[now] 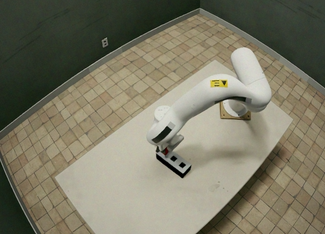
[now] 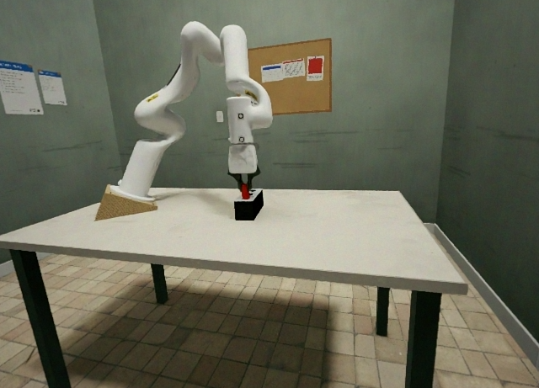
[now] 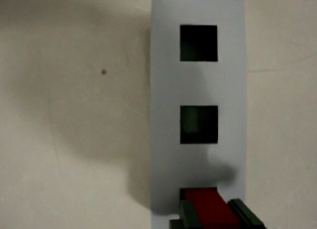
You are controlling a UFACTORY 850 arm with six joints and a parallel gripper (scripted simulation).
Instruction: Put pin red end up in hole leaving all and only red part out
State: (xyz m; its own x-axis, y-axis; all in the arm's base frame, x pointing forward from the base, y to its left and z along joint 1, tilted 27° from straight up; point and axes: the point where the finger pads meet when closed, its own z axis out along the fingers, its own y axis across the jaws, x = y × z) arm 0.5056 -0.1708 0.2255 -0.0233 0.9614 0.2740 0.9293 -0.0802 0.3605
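Right now the black block is 80 mm below my hand and 60 mm to the left of it. Round my hand: pin 20 mm below.
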